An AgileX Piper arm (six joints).
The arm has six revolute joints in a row. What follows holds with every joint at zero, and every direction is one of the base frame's. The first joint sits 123 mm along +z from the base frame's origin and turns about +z. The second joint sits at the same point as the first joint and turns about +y. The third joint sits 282.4 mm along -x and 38.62 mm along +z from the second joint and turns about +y. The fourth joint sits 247.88 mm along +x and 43.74 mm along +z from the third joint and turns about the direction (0.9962, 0, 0.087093). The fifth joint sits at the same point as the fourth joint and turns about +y. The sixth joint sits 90.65 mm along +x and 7.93 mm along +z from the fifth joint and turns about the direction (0.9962, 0, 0.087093). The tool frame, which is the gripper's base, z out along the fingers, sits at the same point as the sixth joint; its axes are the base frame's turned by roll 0, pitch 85.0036 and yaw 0 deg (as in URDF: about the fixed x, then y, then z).
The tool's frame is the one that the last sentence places.
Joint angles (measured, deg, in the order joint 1, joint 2, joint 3, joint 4, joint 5, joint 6), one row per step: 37.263 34.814 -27.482 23.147 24.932 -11.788; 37.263 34.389 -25.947 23.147 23.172 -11.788; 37.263 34.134 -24.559 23.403 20.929 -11.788; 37.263 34.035 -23.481 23.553 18.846 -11.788; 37.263 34.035 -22.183 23.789 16.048 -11.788; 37.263 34.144 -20.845 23.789 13.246 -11.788; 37.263 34.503 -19.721 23.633 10.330 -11.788; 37.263 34.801 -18.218 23.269 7.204 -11.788
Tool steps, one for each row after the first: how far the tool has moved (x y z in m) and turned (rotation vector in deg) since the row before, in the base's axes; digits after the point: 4 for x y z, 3 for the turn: 0.0000 -0.0012 -0.0057 0.280 -0.426 -0.691; 0.0007 -0.0009 -0.0045 0.715 -0.621 -0.902; 0.0010 -0.0007 -0.0033 0.625 -0.695 -0.840; 0.0016 -0.0008 -0.0038 0.856 -0.938 -1.142; 0.0018 -0.0008 -0.0043 0.558 -0.979 -1.120; 0.0023 -0.0006 -0.0035 0.449 -1.149 -1.133; 0.0019 -0.0011 -0.0052 0.178 -1.205 -1.155
